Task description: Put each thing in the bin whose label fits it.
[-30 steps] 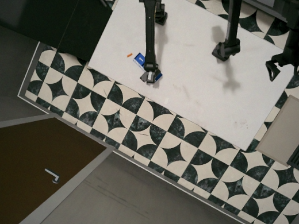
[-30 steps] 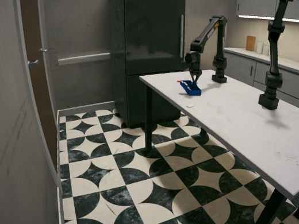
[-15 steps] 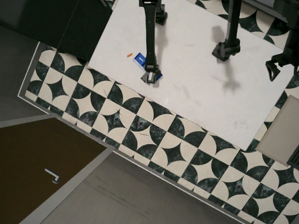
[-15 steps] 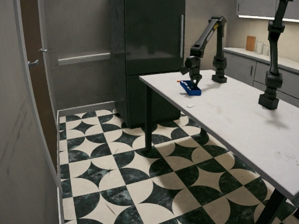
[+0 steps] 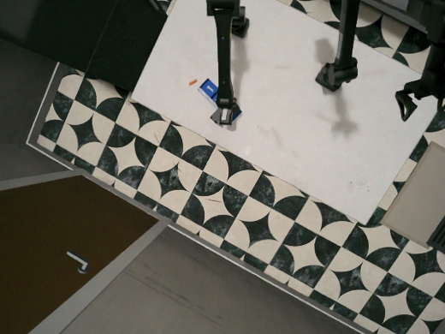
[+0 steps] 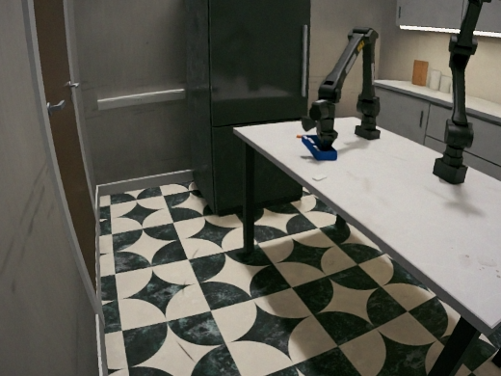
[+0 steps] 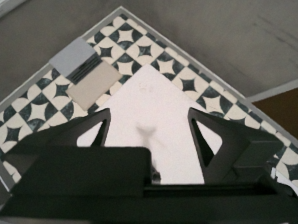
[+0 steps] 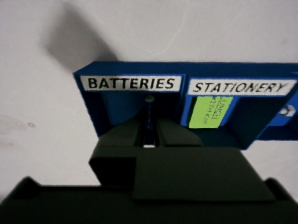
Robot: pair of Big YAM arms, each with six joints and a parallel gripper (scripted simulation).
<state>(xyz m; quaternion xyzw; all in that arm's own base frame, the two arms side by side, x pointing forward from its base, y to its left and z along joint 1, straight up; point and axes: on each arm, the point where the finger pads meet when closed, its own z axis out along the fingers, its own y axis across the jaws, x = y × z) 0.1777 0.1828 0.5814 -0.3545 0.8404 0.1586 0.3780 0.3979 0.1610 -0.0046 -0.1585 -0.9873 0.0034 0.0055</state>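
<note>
Now: right hand 2 cm past the orange cylinder, 25 cm to the left of it and 2 cm above it. From my right hand the other things lie so: white piece (14 cm ahead, 20 cm to the left, 2 cm below); then tiny grey piece (4 cm behind, 15 cm to the right, 1 cm below); then green piece (2 cm behind, 7 cm to the right, 1 cm below).
</note>
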